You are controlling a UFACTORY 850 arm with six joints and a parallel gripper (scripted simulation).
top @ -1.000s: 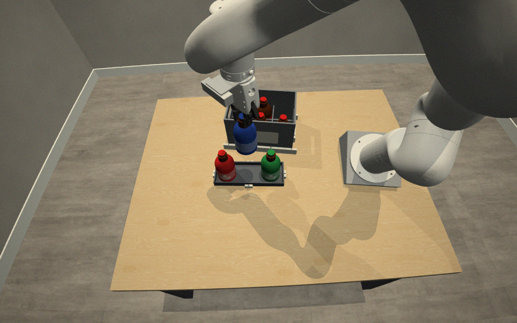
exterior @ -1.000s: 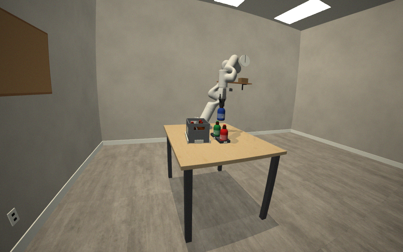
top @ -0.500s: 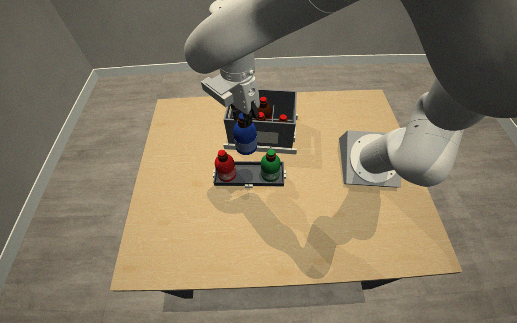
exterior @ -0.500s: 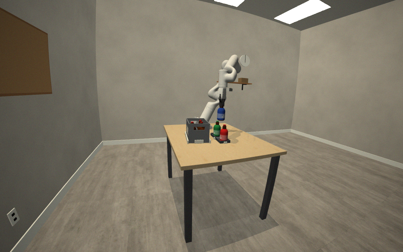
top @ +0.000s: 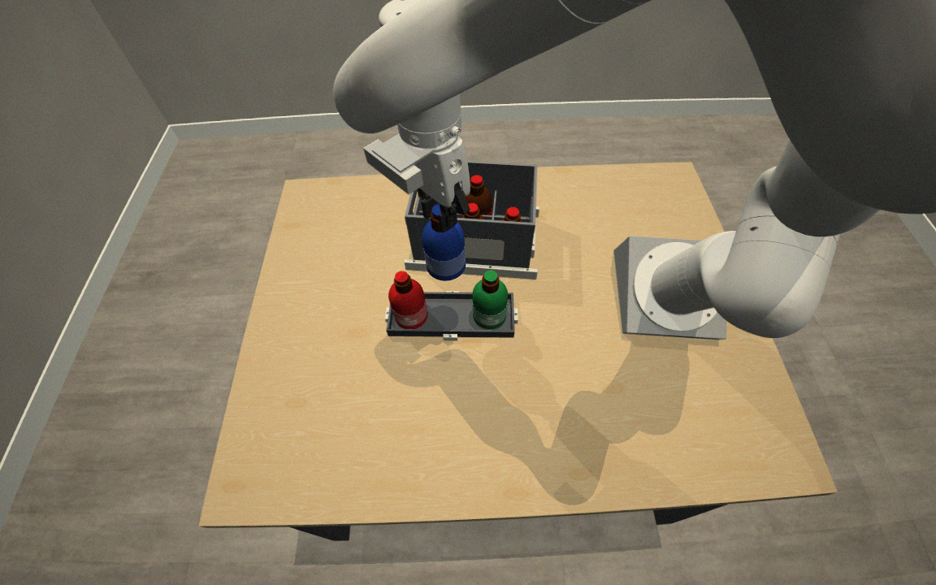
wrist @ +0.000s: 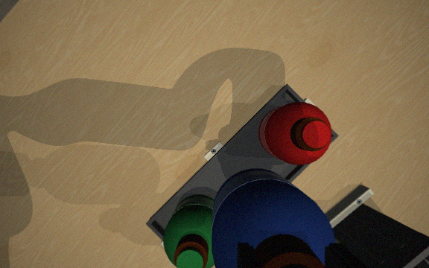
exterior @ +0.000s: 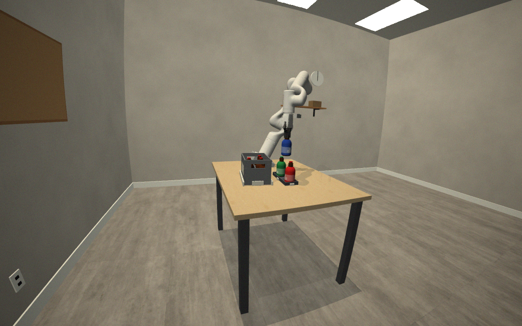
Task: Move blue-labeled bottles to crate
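Right now my hand is 7 cm above the blue-labeled bottle. From my hand the other things lie so: red bottle 9 cm ahead, 1 cm to the left, 25 cm below; green bottle 9 cm behind, 25 cm below; white-capped brown bottle 5 cm ahead, 18 cm to the right, 25 cm below.
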